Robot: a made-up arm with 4 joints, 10 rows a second.
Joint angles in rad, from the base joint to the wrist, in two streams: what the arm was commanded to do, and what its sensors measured. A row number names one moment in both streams.
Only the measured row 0 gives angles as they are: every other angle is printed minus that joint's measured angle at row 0.
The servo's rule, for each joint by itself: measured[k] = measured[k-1] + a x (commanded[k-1-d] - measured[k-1]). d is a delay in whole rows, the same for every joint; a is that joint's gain. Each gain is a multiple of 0.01, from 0.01 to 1. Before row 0 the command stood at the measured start. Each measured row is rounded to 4 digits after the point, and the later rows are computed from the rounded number. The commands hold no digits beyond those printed.
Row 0, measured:
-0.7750 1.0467 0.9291 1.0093
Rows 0 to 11, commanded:
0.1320 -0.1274 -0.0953 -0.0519
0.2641 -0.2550 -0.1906 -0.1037
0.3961 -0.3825 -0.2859 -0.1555
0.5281 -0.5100 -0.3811 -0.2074
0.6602 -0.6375 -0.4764 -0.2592
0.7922 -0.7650 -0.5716 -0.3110
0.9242 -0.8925 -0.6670 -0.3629
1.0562 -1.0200 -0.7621 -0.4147
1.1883 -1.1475 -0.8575 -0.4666
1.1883 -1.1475 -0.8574 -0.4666
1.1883 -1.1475 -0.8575 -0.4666
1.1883 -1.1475 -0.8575 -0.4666
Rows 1 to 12, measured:
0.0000 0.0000 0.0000 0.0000
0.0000 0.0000 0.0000 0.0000
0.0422 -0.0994 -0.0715 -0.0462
0.1132 -0.2208 -0.1608 -0.0974
0.2037 -0.3469 -0.2546 -0.1491
0.3075 -0.4741 -0.3495 -0.2010
0.4204 -0.6016 -0.4447 -0.2528
0.5394 -0.7291 -0.5399 -0.3046
0.6625 -0.8566 -0.6352 -0.3565
0.7885 -0.9841 -0.7304 -0.4083
0.9164 -1.1116 -0.8257 -0.4602
1.0034 -1.1396 -0.8495 -0.4659
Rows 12 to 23, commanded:
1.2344 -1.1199 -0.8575 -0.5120
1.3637 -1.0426 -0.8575 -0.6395
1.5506 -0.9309 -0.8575 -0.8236
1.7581 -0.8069 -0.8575 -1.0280
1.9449 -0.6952 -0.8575 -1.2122
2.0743 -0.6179 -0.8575 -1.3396
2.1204 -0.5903 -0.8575 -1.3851
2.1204 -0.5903 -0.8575 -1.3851
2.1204 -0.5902 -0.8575 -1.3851
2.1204 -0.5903 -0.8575 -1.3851
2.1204 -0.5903 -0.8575 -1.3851
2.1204 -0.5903 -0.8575 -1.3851
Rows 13 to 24, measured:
1.0626 -1.1458 -0.8555 -0.4665
1.1028 -1.1471 -0.8570 -0.4666
1.1449 -1.1259 -0.8574 -0.5070
1.2149 -1.0609 -0.8575 -0.6249
1.3223 -0.9595 -0.8575 -0.8017
1.4618 -0.8405 -0.8575 -1.0031
1.6164 -0.7272 -0.8575 -1.1892
1.7629 -0.6419 -0.8575 -1.3231
1.8773 -0.6017 -0.8575 -1.3783
1.9551 -0.5928 -0.8575 -1.3844
2.0080 -0.5908 -0.8575 -1.3850
2.0440 -0.5904 -0.8575 -1.3851

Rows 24 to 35, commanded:
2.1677 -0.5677 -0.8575 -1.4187
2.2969 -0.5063 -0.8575 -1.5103
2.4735 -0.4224 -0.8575 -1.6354
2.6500 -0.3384 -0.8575 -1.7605
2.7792 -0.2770 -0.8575 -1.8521
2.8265 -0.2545 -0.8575 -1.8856
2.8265 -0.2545 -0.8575 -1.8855
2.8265 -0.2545 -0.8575 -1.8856
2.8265 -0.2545 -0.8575 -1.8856
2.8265 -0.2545 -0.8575 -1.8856
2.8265 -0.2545 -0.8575 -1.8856
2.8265 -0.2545 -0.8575 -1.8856
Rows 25 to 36, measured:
2.0684 -0.5903 -0.8575 -1.3851
2.0850 -0.5903 -0.8575 -1.3851
2.1115 -0.5727 -0.8575 -1.4150
2.1708 -0.5209 -0.8575 -1.4998
2.2677 -0.4441 -0.8575 -1.6205
2.3900 -0.3617 -0.8575 -1.7451
2.5145 -0.2956 -0.8575 -1.8403
2.6143 -0.2635 -0.8575 -1.8806
2.6822 -0.2565 -0.8575 -1.8850
2.7284 -0.2549 -0.8575 -1.8855
2.7598 -0.2546 -0.8575 -1.8856
2.7811 -0.2545 -0.8575 -1.8856

